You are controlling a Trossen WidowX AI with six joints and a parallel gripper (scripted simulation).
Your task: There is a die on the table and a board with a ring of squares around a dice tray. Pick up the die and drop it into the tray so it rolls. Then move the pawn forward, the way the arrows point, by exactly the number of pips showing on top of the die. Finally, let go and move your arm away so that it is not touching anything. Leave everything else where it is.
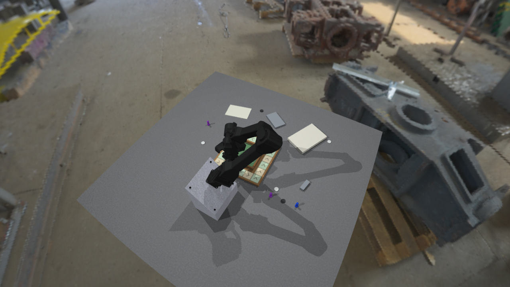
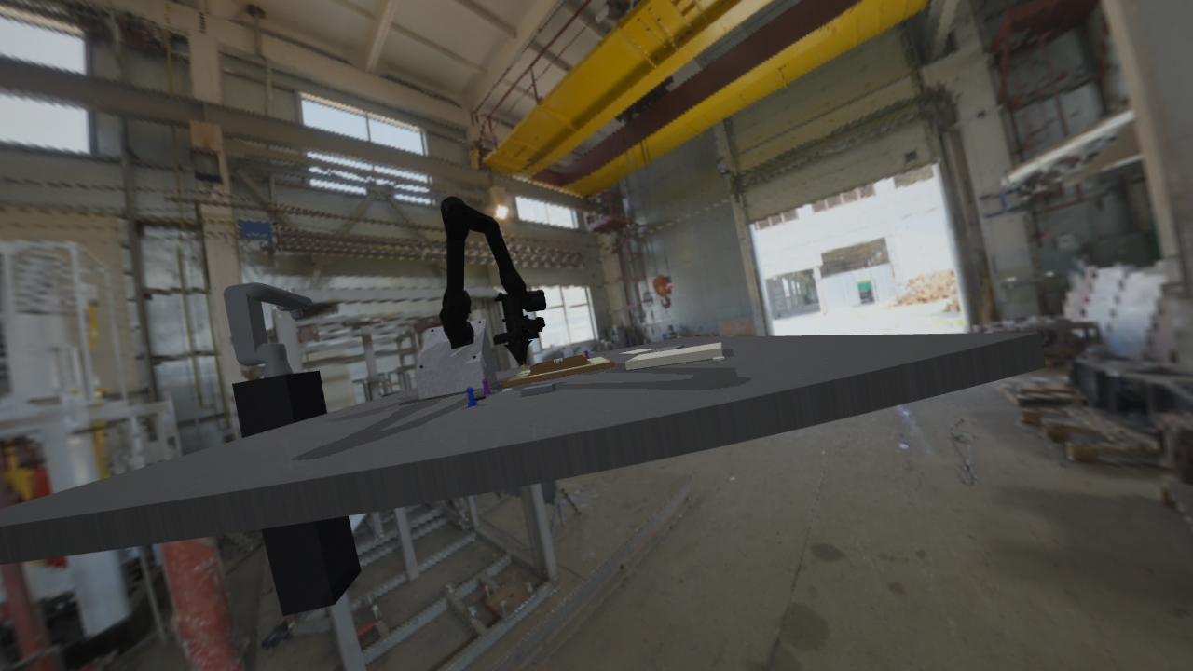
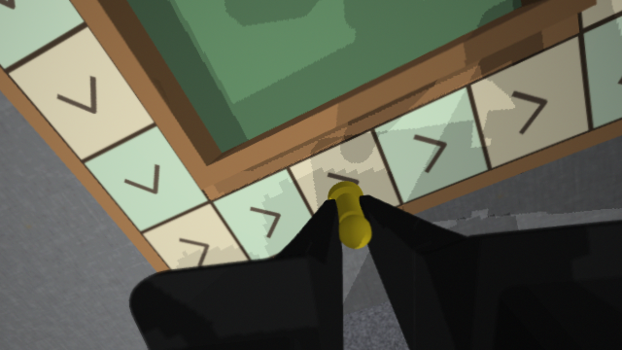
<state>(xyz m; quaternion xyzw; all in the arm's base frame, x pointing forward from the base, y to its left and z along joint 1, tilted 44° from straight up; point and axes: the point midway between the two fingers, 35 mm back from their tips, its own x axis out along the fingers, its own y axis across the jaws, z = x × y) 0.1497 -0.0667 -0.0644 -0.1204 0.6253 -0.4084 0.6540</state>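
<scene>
Now: gripper tip 11 cm short of the green dice tray, 3 cm to the left of it and 3 cm above it. Also, from my gripper tip: blue pawn 8 cm behind, 37 cm to the right, 2 cm below; then yellow pawn 1 cm above; then white die 10 cm ahead, 5 cm to the right, 1 cm below.
</scene>
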